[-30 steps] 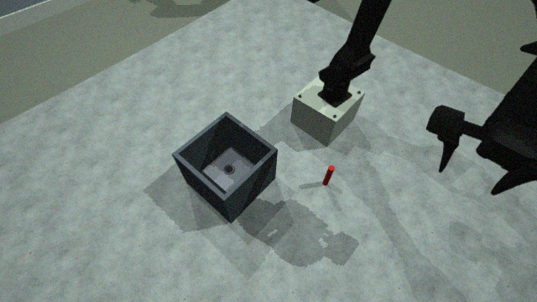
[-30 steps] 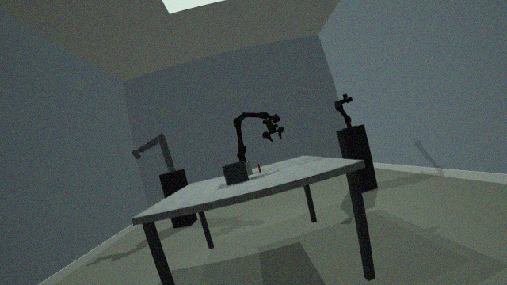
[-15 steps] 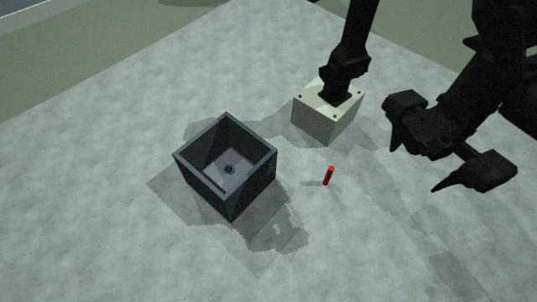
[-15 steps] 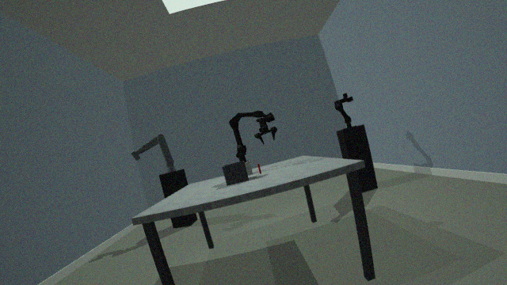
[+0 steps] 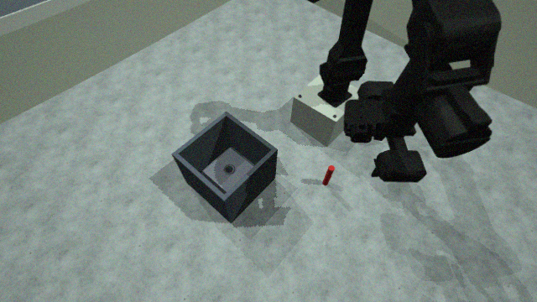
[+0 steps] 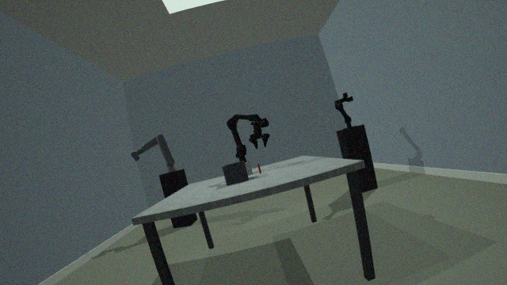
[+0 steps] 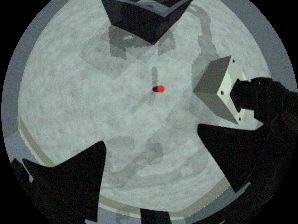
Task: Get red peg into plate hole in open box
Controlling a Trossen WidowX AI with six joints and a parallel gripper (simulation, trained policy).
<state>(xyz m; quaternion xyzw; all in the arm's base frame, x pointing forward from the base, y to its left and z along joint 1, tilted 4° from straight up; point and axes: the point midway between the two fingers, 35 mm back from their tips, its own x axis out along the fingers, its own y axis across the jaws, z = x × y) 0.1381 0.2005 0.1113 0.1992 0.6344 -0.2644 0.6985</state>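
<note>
Right now the red peg is 10 mm ahead of my gripper tip, 50 mm to the right of it and 160 mm below it. The rest, counted from my gripper tip: grey plate: 190 mm ahead, 210 mm to the right, 150 mm below.
</note>
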